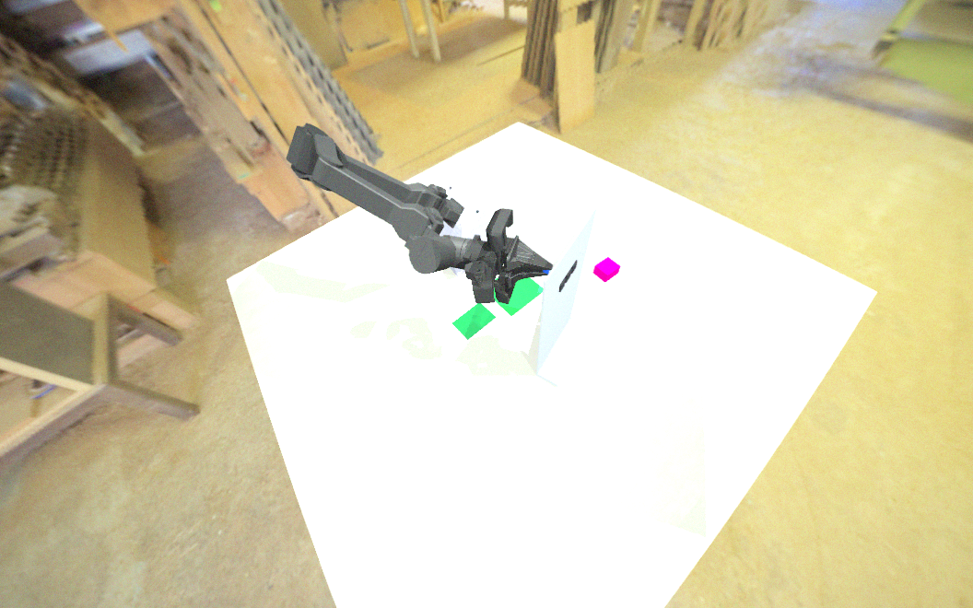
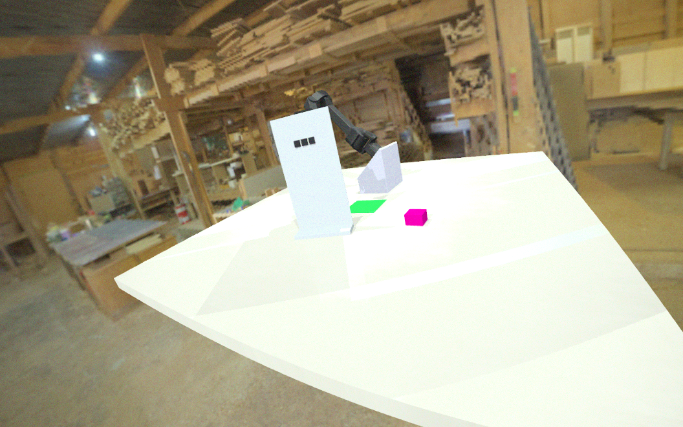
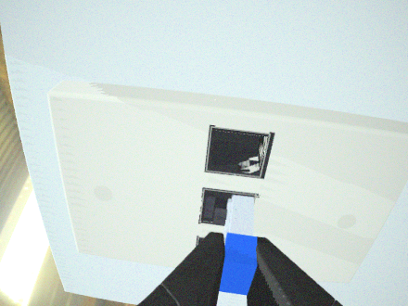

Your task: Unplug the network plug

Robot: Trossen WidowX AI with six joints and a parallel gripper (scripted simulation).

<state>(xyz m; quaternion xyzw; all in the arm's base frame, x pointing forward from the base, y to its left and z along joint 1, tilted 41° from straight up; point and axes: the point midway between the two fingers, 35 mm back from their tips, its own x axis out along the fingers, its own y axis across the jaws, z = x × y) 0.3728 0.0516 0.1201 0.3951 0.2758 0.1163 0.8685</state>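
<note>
My gripper tip is now 26 cm above the green patch, 17 cm past it and 4 cm to the right of it. Round my gripper tip: pale panel 10 cm below, 3 cm ahead, 1 cm to the left; blue plug right at my gripper tip; thin pale tab 1 cm ahead.
</note>
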